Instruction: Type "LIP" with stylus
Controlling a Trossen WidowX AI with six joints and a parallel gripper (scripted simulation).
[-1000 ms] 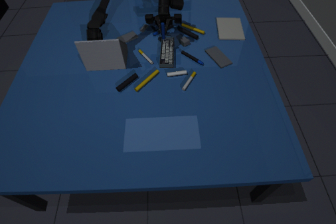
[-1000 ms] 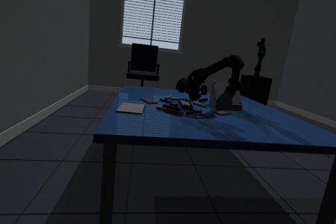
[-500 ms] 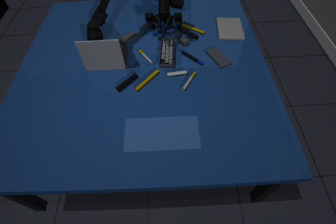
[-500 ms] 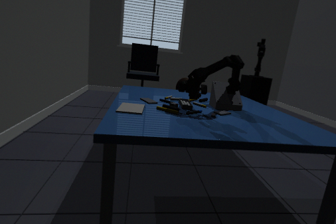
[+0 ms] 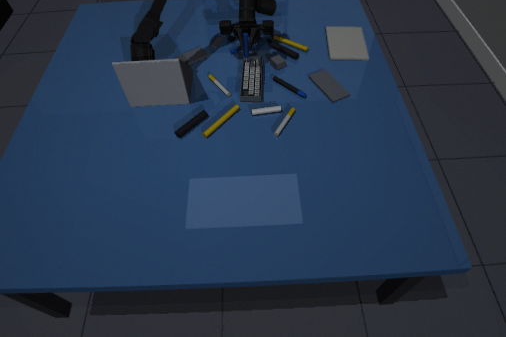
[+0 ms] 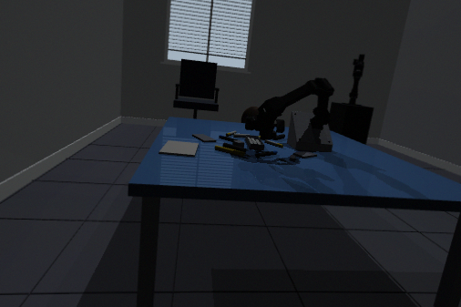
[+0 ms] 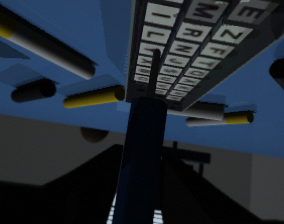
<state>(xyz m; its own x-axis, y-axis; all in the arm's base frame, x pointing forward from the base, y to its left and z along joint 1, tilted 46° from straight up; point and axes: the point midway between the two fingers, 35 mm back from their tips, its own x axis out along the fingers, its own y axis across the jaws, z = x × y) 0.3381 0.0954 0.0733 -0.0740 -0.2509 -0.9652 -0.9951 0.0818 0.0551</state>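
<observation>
My gripper tip is 1 cm above the stylus.
</observation>
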